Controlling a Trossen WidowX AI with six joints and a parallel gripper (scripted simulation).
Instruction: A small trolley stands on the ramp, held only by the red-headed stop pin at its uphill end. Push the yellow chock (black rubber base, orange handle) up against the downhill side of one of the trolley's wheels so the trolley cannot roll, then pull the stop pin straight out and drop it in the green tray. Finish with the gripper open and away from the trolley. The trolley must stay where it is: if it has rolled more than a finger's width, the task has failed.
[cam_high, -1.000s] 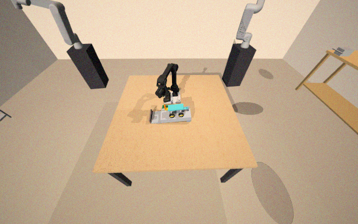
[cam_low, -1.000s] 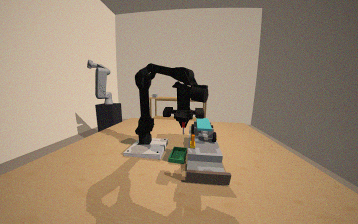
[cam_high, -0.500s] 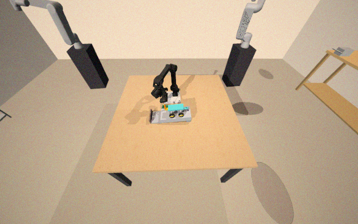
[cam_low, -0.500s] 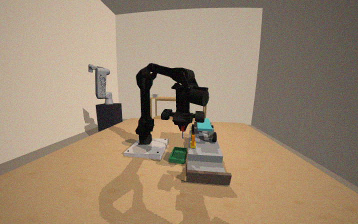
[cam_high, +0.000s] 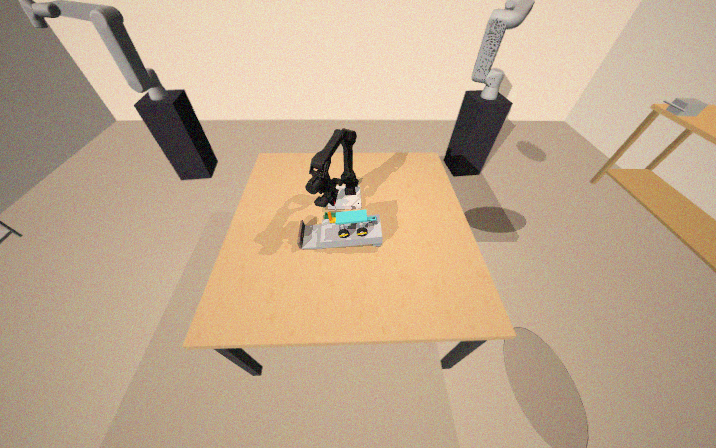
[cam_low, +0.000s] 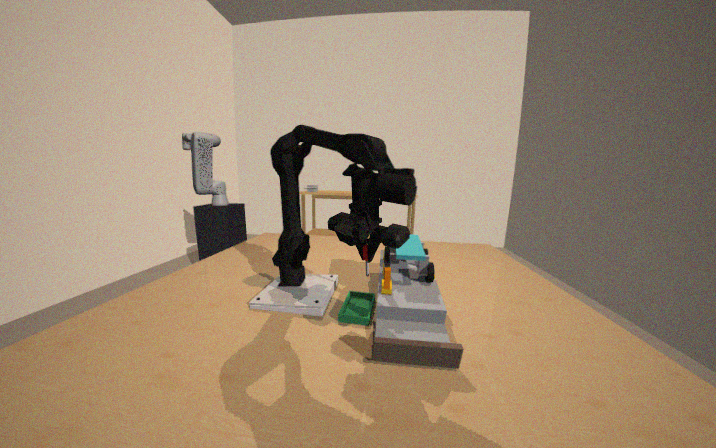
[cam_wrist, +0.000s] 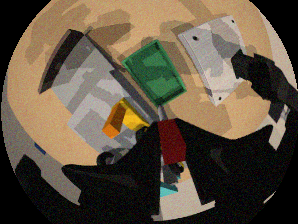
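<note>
The red-headed stop pin is right at my gripper tip. The rest, counted from my gripper tip: green tray (140 mm below, 20 mm behind); then teal trolley (110 mm ahead, 80 mm to the left, 20 mm below); then yellow chock (50 mm below, 50 mm ahead).
</note>
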